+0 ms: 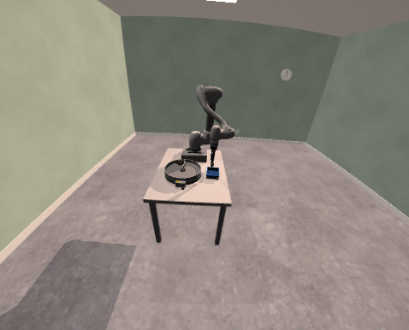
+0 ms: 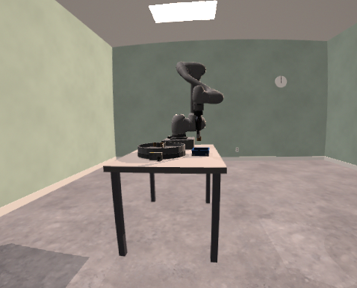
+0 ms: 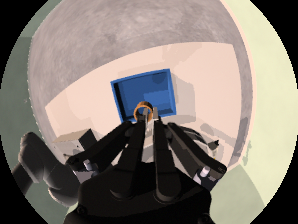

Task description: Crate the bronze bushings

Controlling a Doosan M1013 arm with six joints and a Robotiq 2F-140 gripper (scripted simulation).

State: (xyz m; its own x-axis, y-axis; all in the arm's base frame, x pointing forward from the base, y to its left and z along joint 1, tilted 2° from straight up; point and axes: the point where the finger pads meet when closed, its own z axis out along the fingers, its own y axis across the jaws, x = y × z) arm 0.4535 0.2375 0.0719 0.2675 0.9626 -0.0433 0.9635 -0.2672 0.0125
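Now: the blue crate 20 mm behind my hand, 20 mm to the left of it and 160 mm below it. Also, from my hand: round turning table: 10 mm ahead, 330 mm to the right, 130 mm below.
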